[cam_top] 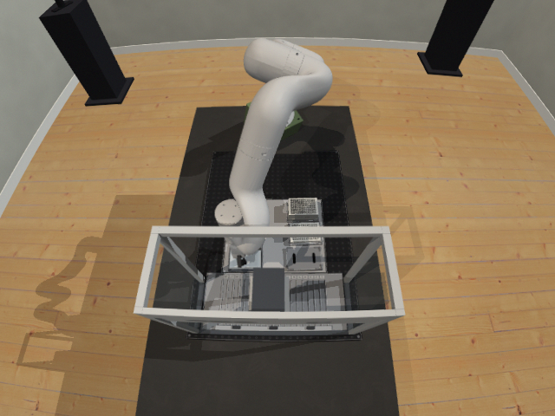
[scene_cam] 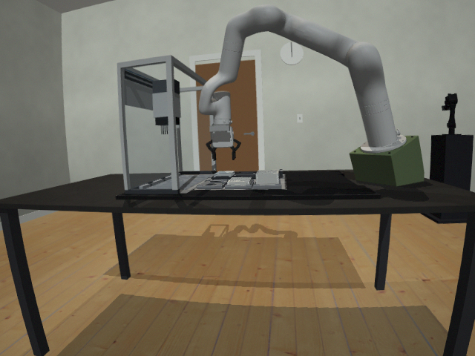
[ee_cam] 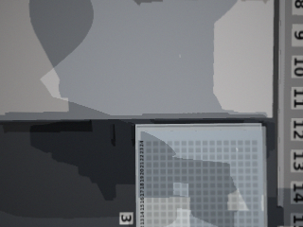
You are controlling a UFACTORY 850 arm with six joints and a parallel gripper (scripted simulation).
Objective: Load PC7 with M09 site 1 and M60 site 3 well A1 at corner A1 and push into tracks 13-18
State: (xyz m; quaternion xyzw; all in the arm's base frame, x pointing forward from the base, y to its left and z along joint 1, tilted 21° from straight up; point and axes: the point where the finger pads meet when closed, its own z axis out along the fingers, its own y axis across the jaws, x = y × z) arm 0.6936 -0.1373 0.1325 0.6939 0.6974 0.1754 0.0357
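The nest s1 lies 240 mm to the left of my hand, 220 mm behind it and 90 mm below it. Round my hand: plate carrier PC7: 110 mm behind, 80 mm below; then nest S2: 240 mm to the left, 120 mm behind, 90 mm below; then nest s3: 240 mm to the left, 90 mm below, 10 mm behind.
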